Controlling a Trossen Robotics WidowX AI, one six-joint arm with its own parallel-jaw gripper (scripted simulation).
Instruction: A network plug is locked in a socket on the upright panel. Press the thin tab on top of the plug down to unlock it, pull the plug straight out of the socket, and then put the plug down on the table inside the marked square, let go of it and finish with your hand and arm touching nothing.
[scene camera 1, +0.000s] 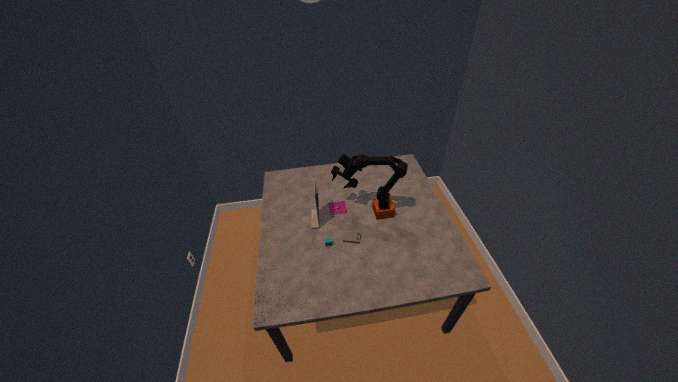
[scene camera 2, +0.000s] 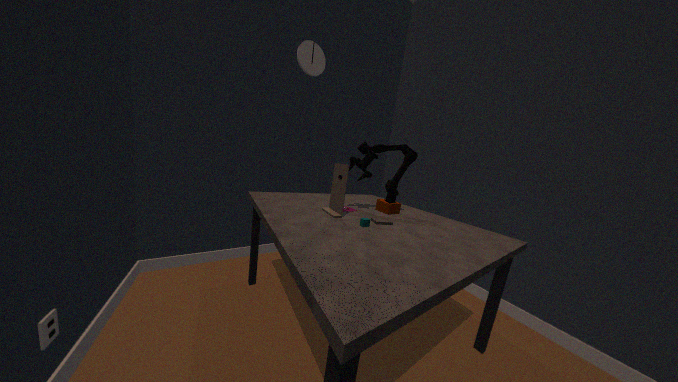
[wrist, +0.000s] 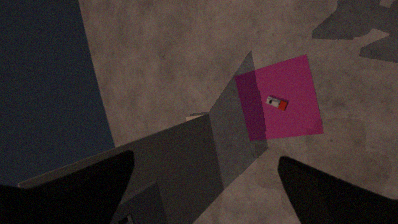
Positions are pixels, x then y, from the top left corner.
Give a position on a magenta marked square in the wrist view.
291, 80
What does my gripper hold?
Nothing.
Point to my gripper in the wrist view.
At 207, 161
